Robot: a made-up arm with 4 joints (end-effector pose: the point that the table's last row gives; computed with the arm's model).
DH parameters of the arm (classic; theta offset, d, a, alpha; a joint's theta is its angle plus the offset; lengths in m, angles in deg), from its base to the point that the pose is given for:
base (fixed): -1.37 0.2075 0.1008 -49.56
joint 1: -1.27 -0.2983 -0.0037 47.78
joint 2: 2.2 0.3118 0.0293 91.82
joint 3: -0.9 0.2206 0.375 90
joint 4: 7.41 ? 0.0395 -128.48
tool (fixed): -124.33 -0.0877 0 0
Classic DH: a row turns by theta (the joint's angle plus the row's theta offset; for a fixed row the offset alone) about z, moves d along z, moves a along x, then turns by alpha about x.
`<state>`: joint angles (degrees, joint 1 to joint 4).
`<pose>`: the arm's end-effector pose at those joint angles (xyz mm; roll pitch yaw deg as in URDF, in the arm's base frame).
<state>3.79 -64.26 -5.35 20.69</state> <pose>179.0 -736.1 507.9 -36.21 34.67 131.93</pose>
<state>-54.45 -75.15 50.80 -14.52</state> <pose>-526.9 -95.5 478.9 149.30 77.80 -78.96</pose>
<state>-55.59 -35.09 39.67 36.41</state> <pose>-508.5 -318.4 571.9 -151.25 51.65 -6.50</pose>
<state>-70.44 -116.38 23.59 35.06</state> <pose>-640.9 76.4 110.7 -69.87 15.22 -11.57</pose>
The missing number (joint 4, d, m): -0.2786
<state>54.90 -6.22 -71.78 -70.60</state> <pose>416.3 -193.0 -172.5 -157.95 3.77 -105.00</pose>
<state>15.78 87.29 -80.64 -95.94</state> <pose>224.0 87.2 11.8 -161.00 43.85 -45.37</pose>
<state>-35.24 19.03 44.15 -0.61</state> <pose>-94.0 -303.6 786.2 73.38 50.51 -57.03</pose>
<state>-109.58 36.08 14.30 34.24</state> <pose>-434.1 -21.8 545.0 151.28 49.64 -40.23</pose>
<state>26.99 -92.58 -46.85 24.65</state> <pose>101.5 -743.2 185.5 -25.57 -9.99 110.68</pose>
